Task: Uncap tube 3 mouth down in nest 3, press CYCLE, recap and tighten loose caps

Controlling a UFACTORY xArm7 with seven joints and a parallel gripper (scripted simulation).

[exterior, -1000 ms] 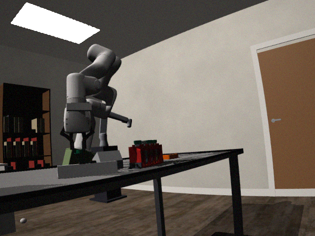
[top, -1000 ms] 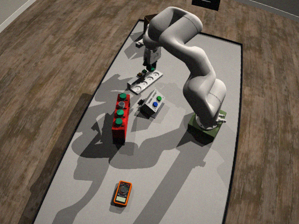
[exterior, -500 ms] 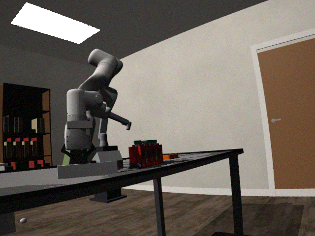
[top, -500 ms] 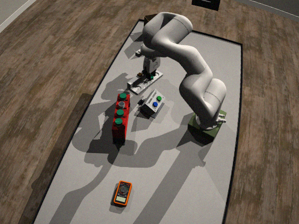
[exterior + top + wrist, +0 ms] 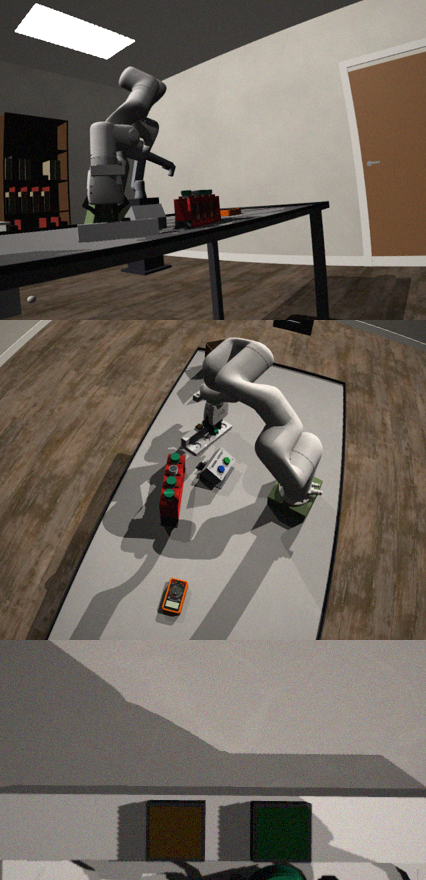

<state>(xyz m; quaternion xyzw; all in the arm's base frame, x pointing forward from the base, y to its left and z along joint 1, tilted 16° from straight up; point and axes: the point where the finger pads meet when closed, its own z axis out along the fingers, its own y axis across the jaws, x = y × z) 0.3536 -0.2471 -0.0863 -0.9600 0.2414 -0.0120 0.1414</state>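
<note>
Now: the blue key 230 mm to the left of my hand, 80 mm behind it and 20 mm above it. The rest, counted from my hand: key housing (200 mm to the left, 70 mm behind, 10 mm above); green key (180 mm to the left, 90 mm behind, 20 mm above); orange multimeter (720 mm to the left, 50 mm behind, 30 mm below).
</note>
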